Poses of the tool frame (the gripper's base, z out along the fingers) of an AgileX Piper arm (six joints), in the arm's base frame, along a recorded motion.
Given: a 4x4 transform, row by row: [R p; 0 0 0 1], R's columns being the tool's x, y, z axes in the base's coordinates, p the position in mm. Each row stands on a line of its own.
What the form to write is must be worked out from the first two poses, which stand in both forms.
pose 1, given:
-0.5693 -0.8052 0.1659 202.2
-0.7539 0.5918 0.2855 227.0
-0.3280 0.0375 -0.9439 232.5
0 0 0 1
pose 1, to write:
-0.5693 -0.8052 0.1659 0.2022
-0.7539 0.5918 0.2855 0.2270
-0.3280 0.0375 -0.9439 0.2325
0 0 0 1

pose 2, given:
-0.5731 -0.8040 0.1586 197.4
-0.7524 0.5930 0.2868 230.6
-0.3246 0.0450 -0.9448 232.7
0 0 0 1
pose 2, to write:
-0.5731 -0.8040 0.1586 0.1974
-0.7524 0.5930 0.2868 0.2306
-0.3246 0.0450 -0.9448 0.2327
0 0 0 1

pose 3, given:
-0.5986 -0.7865 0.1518 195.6
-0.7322 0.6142 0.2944 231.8
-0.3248 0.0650 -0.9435 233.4
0 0 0 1
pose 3, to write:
-0.5986 -0.7865 0.1518 0.1956
-0.7322 0.6142 0.2944 0.2318
-0.3248 0.0650 -0.9435 0.2334
0 0 0 1

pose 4, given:
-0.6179 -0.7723 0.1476 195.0
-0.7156 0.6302 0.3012 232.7
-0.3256 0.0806 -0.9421 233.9
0 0 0 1
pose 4, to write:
-0.6179 -0.7723 0.1476 0.1950
-0.7156 0.6302 0.3012 0.2327
-0.3256 0.0806 -0.9421 0.2339
0 0 0 1

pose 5, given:
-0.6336 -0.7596 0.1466 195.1
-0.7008 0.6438 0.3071 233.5
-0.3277 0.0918 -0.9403 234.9
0 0 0 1
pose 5, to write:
-0.6336 -0.7596 0.1466 0.1951
-0.7008 0.6438 0.3071 0.2335
-0.3277 0.0918 -0.9403 0.2349
0 0 0 1

